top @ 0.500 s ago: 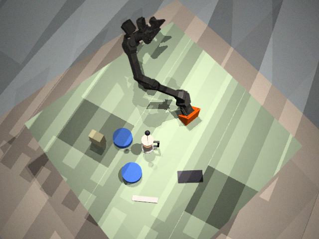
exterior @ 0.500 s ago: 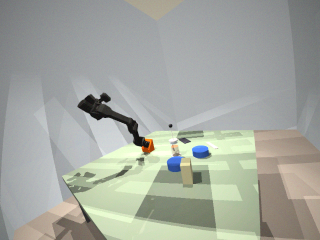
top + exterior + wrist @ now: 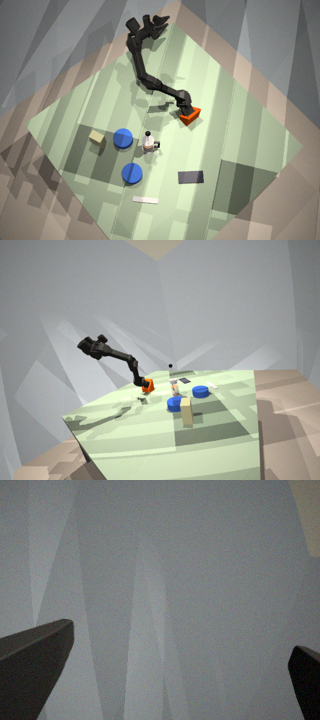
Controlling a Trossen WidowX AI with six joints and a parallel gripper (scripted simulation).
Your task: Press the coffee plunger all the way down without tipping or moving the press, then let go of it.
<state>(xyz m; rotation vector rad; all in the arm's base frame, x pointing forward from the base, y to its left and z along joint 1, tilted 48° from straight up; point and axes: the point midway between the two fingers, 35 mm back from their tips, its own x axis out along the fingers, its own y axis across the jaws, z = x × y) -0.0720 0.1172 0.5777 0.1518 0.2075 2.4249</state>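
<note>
My gripper tip is 440 mm above the coffee press, 390 mm short of it and 360 mm to the right of it. Round my gripper tip: dark flat plate: 650 mm to the left, 560 mm below, 310 mm ahead.
</note>
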